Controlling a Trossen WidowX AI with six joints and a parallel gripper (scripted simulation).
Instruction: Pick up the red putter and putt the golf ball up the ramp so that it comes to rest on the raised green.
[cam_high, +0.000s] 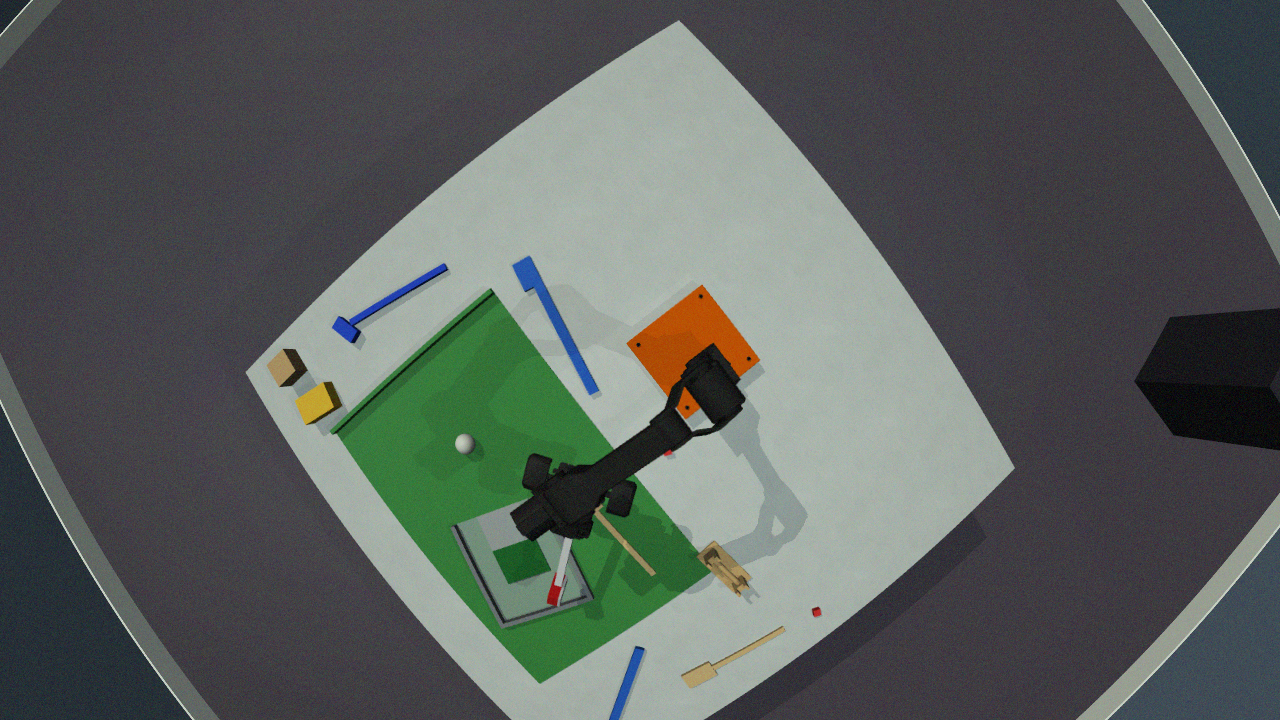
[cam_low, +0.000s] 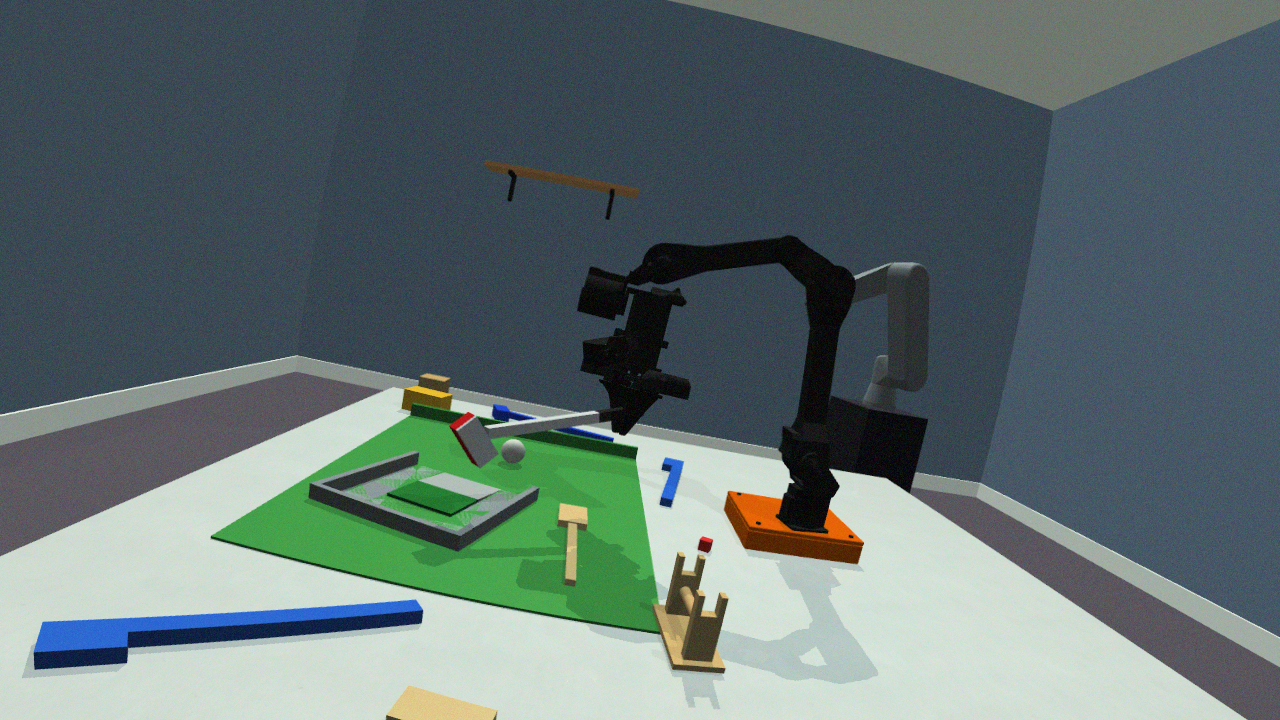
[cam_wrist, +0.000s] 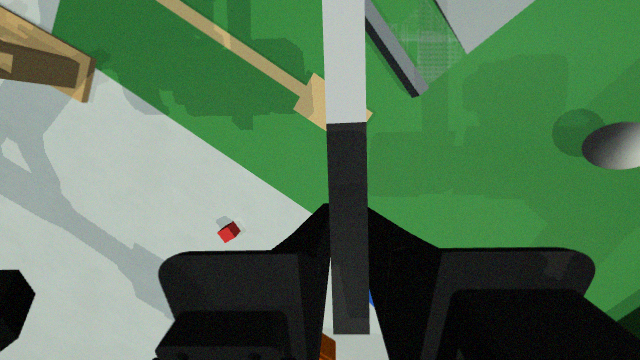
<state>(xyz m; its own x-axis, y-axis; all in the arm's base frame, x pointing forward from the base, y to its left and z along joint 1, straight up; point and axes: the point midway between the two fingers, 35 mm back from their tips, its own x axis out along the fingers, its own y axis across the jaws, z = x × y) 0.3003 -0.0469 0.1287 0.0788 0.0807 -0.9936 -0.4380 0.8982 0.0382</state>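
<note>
Right now the red putter is 10 cm ahead of my gripper tip, 6 cm to the left of it and 1 cm above it. Round my gripper tip: white golf ball: 22 cm to the right, 13 cm ahead, 11 cm below; green mat: 16 cm ahead, 13 cm below, 7 cm to the right; wooden stand: 34 cm to the left, 9 cm below, 2 cm behind.
</note>
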